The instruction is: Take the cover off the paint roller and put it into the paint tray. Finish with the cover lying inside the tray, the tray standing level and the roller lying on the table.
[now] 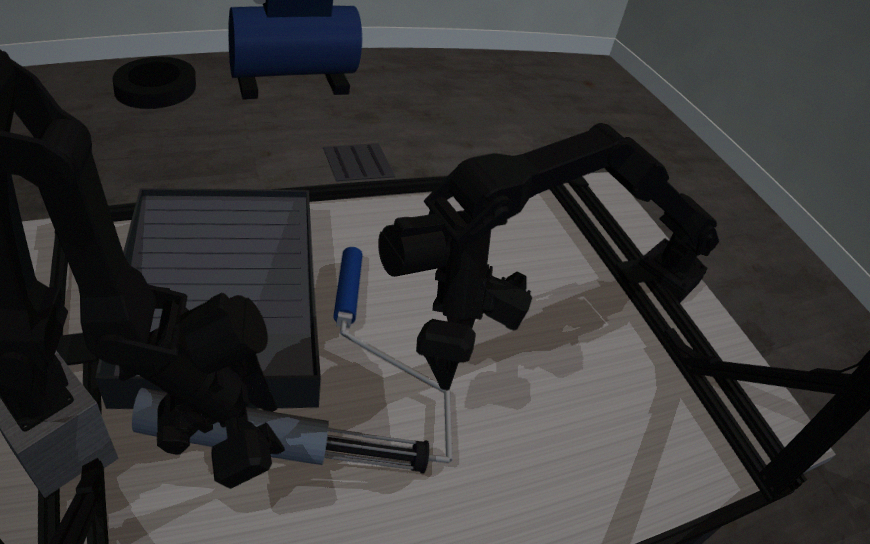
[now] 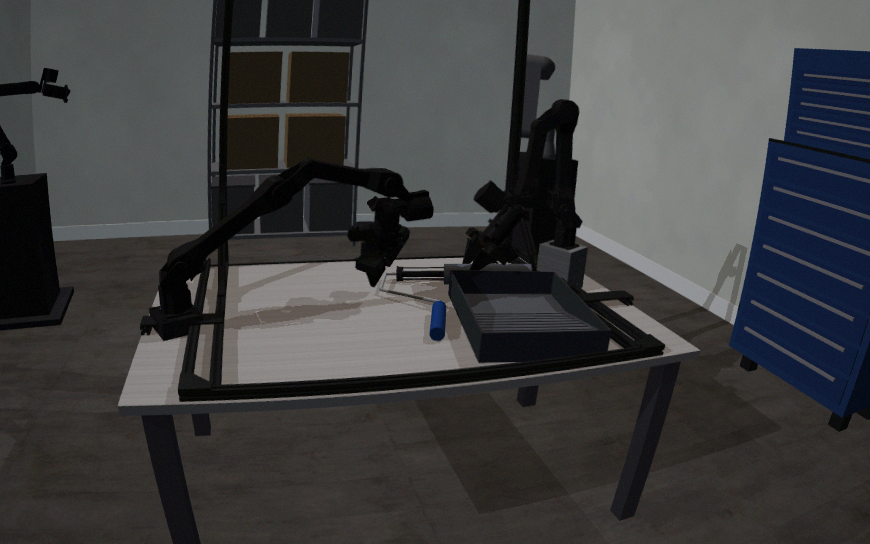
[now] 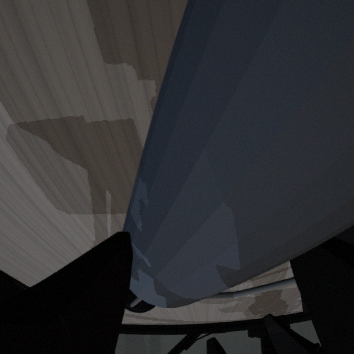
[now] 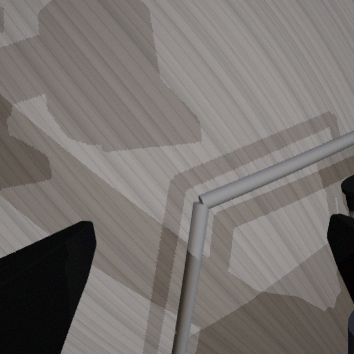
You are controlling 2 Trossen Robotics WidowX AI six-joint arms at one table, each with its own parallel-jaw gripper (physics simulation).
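Places are measured from the left arm's base along level axes (x left, y back, z up), in metres.
Pixels of known places: left gripper, fingertip midpoint: [image 1: 277, 430] [image 3: 210, 240]; right gripper, fingertip midpoint: [image 1: 452, 370] [image 2: 380, 276] [image 3: 241, 325] [image 4: 214, 231]; left arm's base, link origin: [image 1: 36, 397] [image 2: 564, 245]; right arm's base, link origin: [image 1: 675, 263] [image 2: 175, 311].
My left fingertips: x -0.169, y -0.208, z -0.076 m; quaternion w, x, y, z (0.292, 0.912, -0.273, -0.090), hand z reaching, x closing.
Note:
Ahead of a thing's pixels: the offset from my left fingertips to its top centre. "spot": to the spot under its first point.
The paint roller lies on the table with its blue handle @(spot: dx +0.123, dy -0.247, dz -0.008 m) [image 1: 348, 283] [image 2: 437, 320] beside the dark tray @(dx +0.245, dy -0.097, dz +0.022 m) [image 1: 312, 302] [image 2: 541, 342]. Its bent wire shaft [image 1: 390, 361] [image 4: 267, 173] runs to the bare black cage @(spot: dx -0.101, dy -0.070, dz -0.003 m) [image 1: 379, 450] [image 2: 419, 273]. The grey-blue cover @(dx +0.042, dy +0.037, dz +0.030 m) [image 1: 300, 439] [image 3: 246, 140] is slid partly off the cage, at the table's front left next to the tray corner. My left gripper [image 1: 249, 432] [image 3: 210, 240] is shut on the cover. My right gripper [image 1: 445, 380] [image 2: 375, 281] [image 4: 214, 231] is open, with its fingers on either side of the wire's bend, low over the table.
A black frame rail [image 1: 649, 302] runs around the table edge. The tray stands level at the table's left side. A blue tank [image 1: 295, 40] stands on the floor behind. A shelf rack [image 2: 219, 108] stands at the wall.

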